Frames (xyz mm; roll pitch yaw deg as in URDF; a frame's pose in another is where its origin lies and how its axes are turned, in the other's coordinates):
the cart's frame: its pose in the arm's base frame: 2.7 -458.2 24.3 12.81 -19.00 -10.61
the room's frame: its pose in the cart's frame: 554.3 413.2 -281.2 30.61 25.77 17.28
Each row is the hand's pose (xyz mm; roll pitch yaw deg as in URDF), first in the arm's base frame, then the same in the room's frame.
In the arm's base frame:
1: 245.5 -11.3 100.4 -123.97 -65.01 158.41
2: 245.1 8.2 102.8 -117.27 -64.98 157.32
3: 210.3 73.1 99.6 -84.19 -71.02 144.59
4: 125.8 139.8 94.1 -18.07 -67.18 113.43
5: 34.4 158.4 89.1 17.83 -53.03 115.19
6: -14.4 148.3 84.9 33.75 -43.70 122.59
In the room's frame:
1: -395.8 162.3 -67.2 -88.25 -35.07 120.59
2: -392.8 179.3 -76.6 -82.28 -34.78 120.15
3: -415.1 232.9 -122.1 -55.77 -37.39 111.23
4: -485.7 291.8 -178.3 -12.47 -30.61 99.85
5: -571.8 313.3 -207.5 23.95 -16.62 102.37
6: -621.2 308.0 -212.8 44.06 -8.10 108.71

